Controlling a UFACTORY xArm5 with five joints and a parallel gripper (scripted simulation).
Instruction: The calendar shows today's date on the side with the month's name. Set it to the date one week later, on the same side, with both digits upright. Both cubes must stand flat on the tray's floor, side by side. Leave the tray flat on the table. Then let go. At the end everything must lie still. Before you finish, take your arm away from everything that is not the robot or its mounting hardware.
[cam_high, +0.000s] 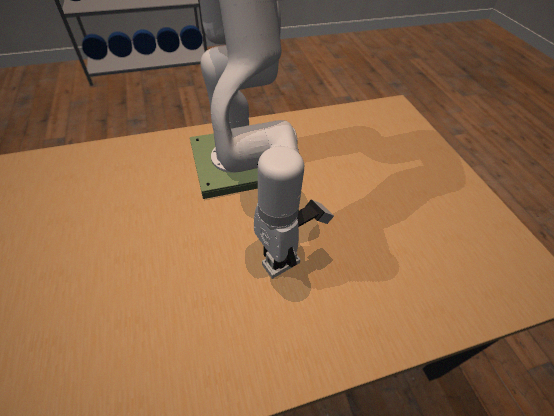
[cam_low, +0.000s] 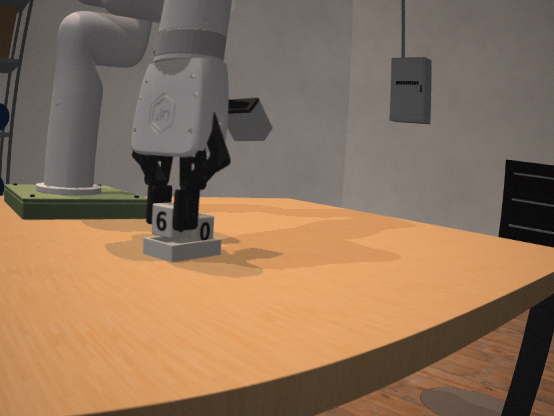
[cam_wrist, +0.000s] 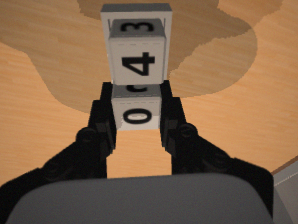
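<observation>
The digit cube is 10 mm below my hand. The rest, counted from my hand: tray 20 mm to the left, 40 mm below.
</observation>
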